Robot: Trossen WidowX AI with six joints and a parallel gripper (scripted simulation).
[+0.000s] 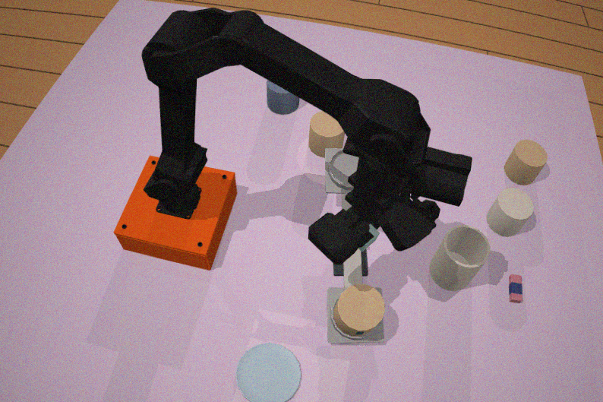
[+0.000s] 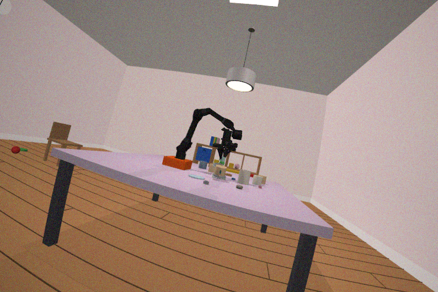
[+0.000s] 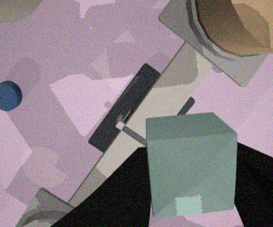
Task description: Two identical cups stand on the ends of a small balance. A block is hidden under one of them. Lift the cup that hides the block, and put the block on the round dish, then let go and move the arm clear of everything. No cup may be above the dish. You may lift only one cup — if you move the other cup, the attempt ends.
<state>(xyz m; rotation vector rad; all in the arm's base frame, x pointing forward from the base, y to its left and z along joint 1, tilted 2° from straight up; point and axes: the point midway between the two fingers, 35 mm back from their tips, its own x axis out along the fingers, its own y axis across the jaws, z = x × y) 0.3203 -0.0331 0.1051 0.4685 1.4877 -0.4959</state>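
My gripper tip is now 20 cm to the left of the pale blue round dish, 13 cm above it and 10 cm past it. From my gripper tip the other things lie so: small blue disc: 13 cm to the left, 13 cm below, 10 cm ahead; then grey balance: 11 cm below, 5 cm to the left, 1 cm behind; then grey cup: 17 cm ahead, 9 cm below, 5 cm to the left.
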